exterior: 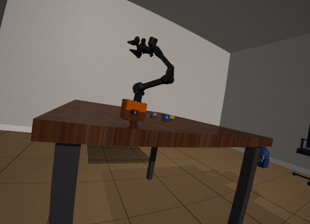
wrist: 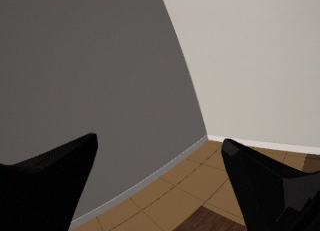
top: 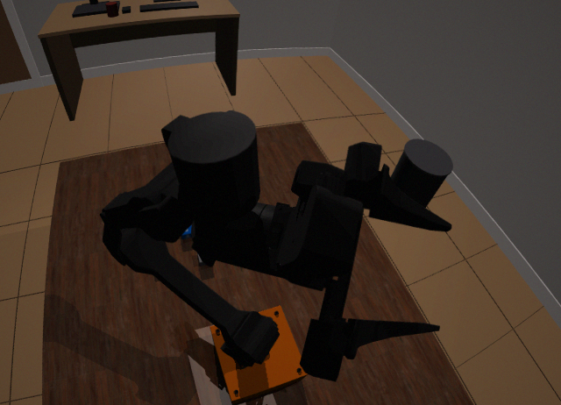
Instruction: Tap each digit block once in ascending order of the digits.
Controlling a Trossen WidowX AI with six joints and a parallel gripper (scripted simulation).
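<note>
Now: gripper tip 37 cm short of the red block, 5 cm to the left of it and 50 cm above it. Also, from my gripper tip: yellow block 43 cm ahead, 18 cm to the left, 50 cm below; then black block 44 cm ahead, 10 cm to the right, 50 cm below; then grey block 39 cm ahead, 8 cm to the left, 50 cm below.
</note>
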